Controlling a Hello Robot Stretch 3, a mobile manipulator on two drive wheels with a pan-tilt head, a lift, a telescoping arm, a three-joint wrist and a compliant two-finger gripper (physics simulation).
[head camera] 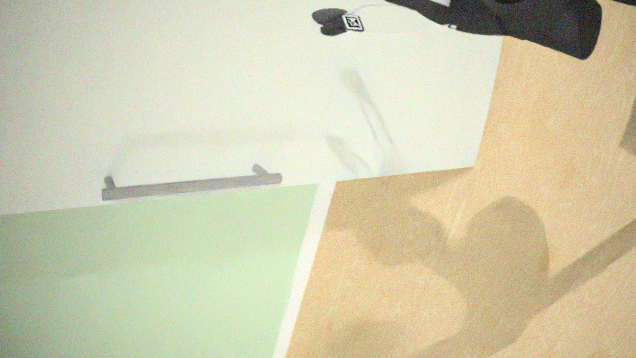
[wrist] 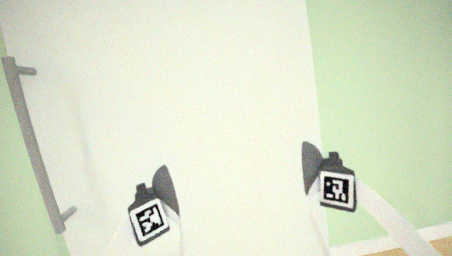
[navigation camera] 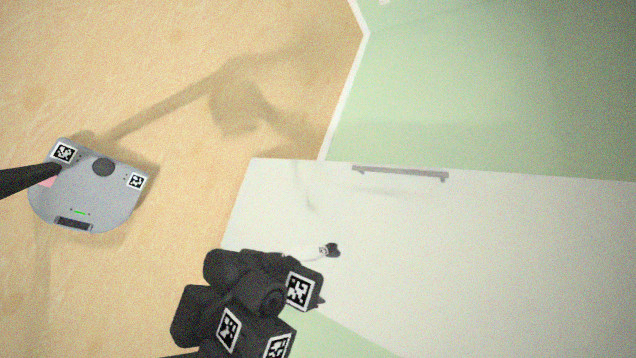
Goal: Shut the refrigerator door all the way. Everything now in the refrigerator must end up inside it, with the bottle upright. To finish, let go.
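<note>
The white refrigerator door shows its outer face, and no opening into the refrigerator shows; whether it is fully shut I cannot tell. Its grey bar handle runs near one long edge. My gripper is open in front of the door face, with nothing between the fingertips, to the side of the handle. In the head view one fingertip shows at the top, apart from the handle. The bottle and the other contents do not show.
Green wall flanks the refrigerator, with a white skirting strip along its foot. My base stands on the wooden floor, apart from the refrigerator. Shadows of my arm and gripper fall on floor and door.
</note>
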